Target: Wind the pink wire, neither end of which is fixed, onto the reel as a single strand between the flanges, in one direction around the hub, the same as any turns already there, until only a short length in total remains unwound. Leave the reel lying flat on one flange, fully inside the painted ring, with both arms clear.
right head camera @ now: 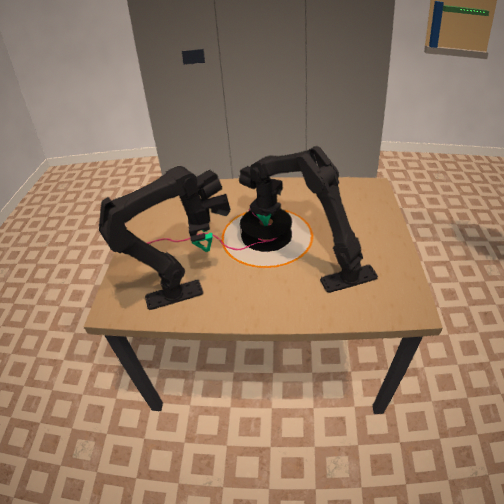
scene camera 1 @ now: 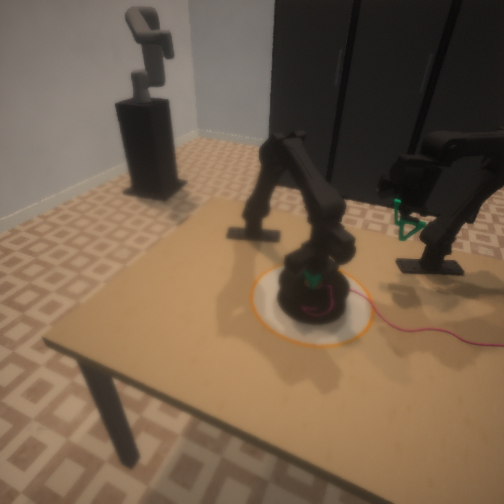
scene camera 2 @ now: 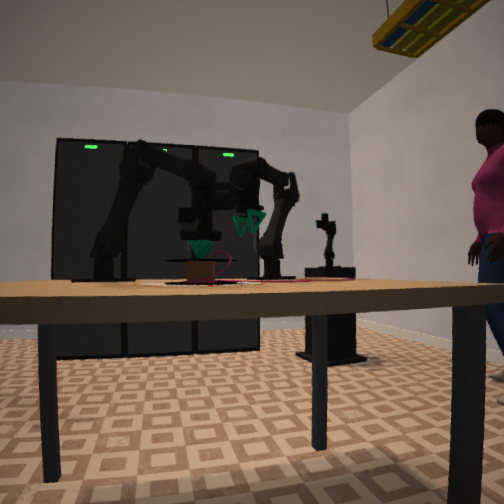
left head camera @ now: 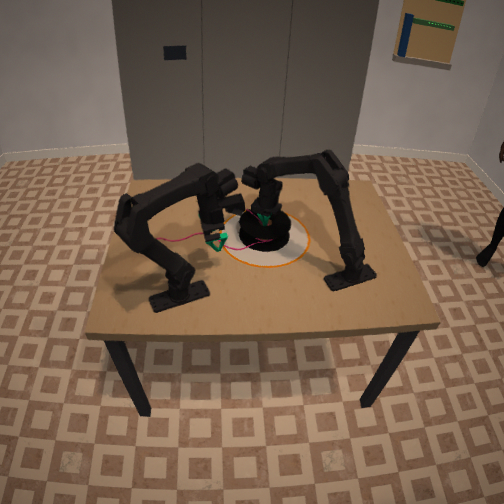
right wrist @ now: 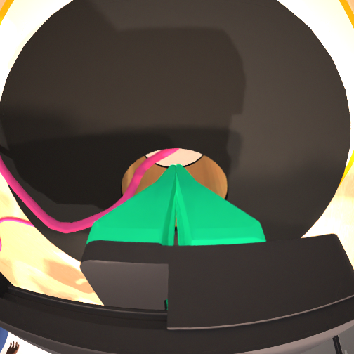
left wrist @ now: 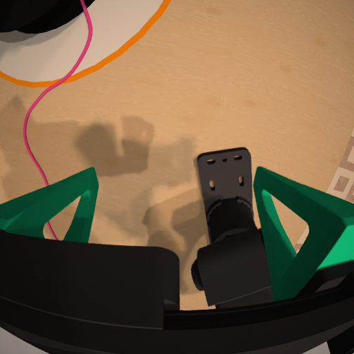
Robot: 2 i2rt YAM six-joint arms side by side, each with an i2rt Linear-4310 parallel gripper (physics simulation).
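The black reel (left head camera: 277,231) (right head camera: 279,232) (scene camera 2: 200,270) (right wrist: 175,75) lies flat on one flange inside the orange painted ring (left head camera: 266,267) (right head camera: 265,267) (left wrist: 120,55). The pink wire (left head camera: 175,239) (scene camera 1: 425,329) (left wrist: 25,127) (right wrist: 65,227) runs from the reel across the ring and table; another stretch loops over the top flange into the hub hole. Some wire shows between the flanges; the turns cannot be counted. My right gripper (scene camera 2: 201,257) (right wrist: 175,173) is shut at the hub hole, beside the wire. My left gripper (scene camera 2: 249,233) (left wrist: 175,175) is open and empty, above the table beside the reel.
The wooden table (left head camera: 280,310) carries both arm bases (left head camera: 180,297) (left head camera: 350,278). A pedestal (scene camera 1: 150,147) with another arm stands behind the table in scene camera 1. A person (scene camera 2: 492,185) stands at the right in scene camera 2.
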